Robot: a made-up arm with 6 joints. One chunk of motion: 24 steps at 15 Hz.
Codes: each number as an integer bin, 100 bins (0 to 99) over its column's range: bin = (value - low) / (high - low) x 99, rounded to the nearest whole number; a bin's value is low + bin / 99 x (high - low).
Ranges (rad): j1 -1.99..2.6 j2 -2.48..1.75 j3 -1.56..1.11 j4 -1.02..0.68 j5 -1.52..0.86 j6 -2..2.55
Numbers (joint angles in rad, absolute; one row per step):
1: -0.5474 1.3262 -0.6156 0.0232 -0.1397 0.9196
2: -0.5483 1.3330 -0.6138 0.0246 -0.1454 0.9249
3: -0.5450 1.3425 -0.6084 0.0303 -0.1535 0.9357
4: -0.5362 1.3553 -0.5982 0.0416 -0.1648 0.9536
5: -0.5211 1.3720 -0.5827 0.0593 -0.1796 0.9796
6: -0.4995 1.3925 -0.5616 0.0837 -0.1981 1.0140
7: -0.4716 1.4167 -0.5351 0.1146 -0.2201 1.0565
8: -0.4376 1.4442 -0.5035 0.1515 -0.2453 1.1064
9: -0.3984 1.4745 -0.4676 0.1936 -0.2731 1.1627
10: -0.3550 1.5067 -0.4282 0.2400 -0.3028 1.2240
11: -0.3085 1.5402 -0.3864 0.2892 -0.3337 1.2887
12: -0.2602 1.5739 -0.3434 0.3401 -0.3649 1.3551
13: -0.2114 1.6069 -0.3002 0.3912 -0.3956 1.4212
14: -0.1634 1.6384 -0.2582 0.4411 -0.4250 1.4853
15: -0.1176 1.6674 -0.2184 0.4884 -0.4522 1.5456
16: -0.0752 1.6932 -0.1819 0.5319 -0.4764 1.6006
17: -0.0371 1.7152 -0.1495 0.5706 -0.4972 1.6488
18: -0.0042 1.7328 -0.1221 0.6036 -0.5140 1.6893
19: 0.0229 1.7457 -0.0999 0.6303 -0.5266 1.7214
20: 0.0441 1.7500 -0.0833 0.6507 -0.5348 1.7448
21: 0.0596 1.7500 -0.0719 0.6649 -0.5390 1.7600
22: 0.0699 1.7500 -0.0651 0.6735 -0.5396 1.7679
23: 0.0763 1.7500 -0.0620 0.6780 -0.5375 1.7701
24: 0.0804 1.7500 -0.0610 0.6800 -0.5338 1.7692
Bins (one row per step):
1: 31 89 35 61 57 64
2: 31 89 35 61 57 64
3: 31 89 35 61 57 64
4: 31 90 36 62 56 64
5: 32 90 36 63 56 65
6: 32 91 37 64 55 66
7: 33 91 38 66 54 67
8: 33 92 39 68 53 68
9: 34 93 41 71 52 69
10: 35 93 42 73 51 70
11: 36 94 44 76 49 72
12: 37 95 45 79 48 73
13: 38 96 47 82 47 74
14: 39 96 48 85 46 76
15: 40 97 50 88 44 77
16: 41 98 51 90 43 78
17: 42 98 52 93 43 79
18: 43 99 53 95 42 80
19: 43 99 54 96 41 81
20: 44 99 55 97 41 81
21: 44 99 55 98 41 82
22: 44 99 55 99 41 82
23: 45 99 56 99 41 82
24: 45 99 56 99 41 82

